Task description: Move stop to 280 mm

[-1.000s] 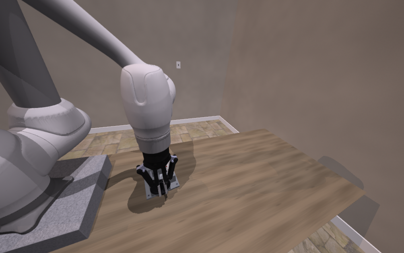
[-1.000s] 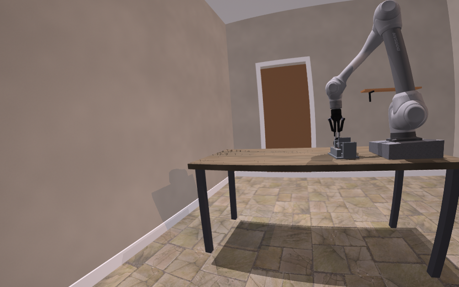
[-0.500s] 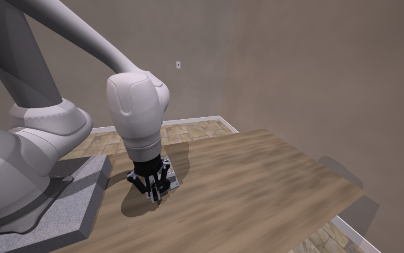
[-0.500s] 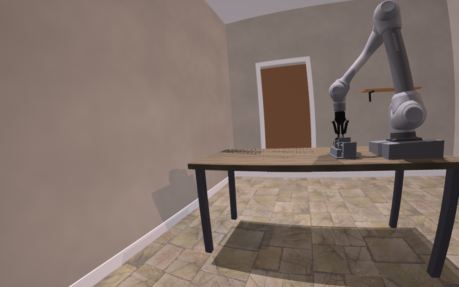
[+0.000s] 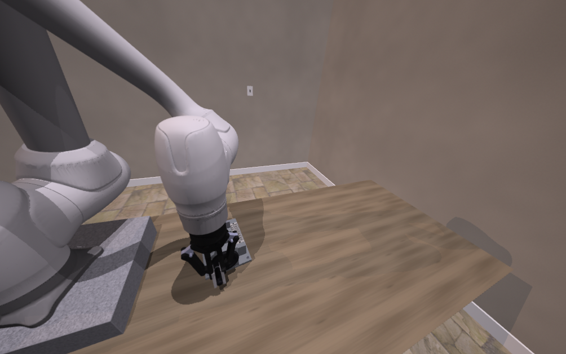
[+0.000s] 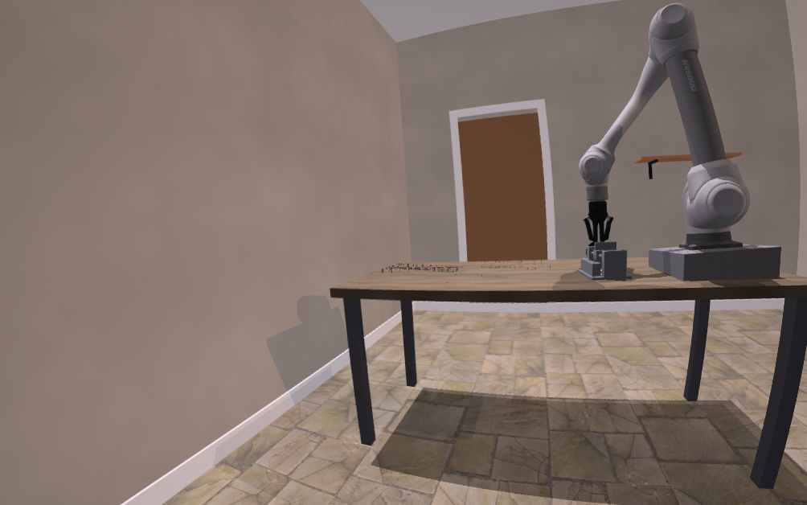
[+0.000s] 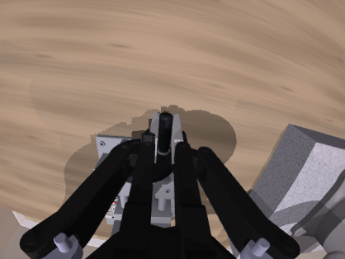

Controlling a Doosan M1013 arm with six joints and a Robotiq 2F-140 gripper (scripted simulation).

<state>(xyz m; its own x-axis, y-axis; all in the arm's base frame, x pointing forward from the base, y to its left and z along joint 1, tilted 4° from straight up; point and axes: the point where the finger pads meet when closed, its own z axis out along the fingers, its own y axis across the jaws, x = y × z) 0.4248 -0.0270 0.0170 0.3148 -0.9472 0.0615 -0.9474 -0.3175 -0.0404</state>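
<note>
Right now my hand is 2 cm to the right of the handwheel and 1 cm above it.
</note>
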